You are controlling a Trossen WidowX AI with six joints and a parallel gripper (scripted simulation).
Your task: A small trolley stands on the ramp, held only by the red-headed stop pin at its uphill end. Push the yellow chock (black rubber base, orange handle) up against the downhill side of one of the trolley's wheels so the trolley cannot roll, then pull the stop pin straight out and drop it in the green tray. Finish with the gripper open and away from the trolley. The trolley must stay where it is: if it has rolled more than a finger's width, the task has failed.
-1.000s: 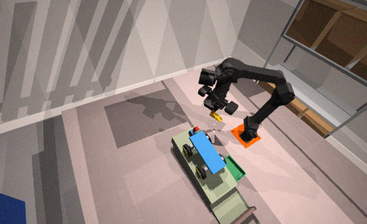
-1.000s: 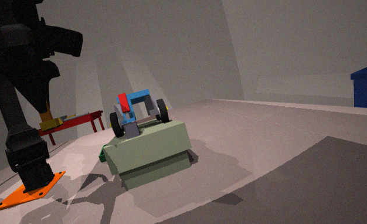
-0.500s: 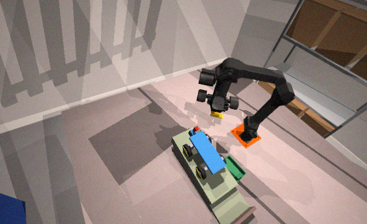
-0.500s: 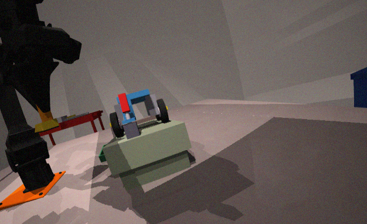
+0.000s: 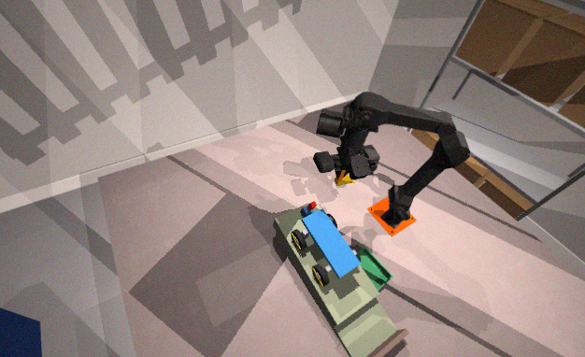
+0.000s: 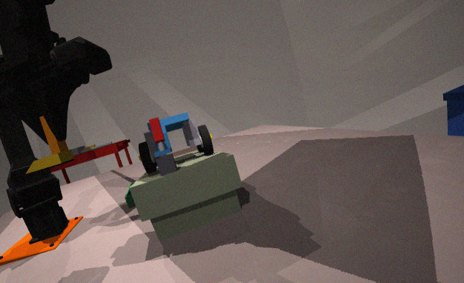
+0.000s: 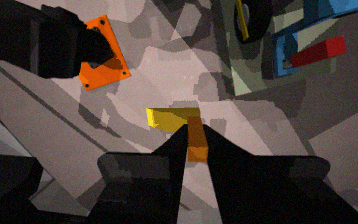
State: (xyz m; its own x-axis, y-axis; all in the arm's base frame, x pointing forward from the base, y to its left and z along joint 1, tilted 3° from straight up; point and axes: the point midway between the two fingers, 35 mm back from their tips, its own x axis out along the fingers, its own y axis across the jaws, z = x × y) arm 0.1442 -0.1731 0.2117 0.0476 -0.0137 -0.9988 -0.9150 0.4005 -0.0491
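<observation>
The blue trolley lies 17 cm ahead of my gripper tip, 12 cm to the left of it and 6 cm below it. Round my gripper tip: yellow chock 2 cm behind, 1 cm to the left, 1 cm below; pale green ramp 17 cm ahead, 13 cm to the left, 13 cm below; red-headed stop pin 13 cm ahead, 1 cm to the left, 4 cm below.
</observation>
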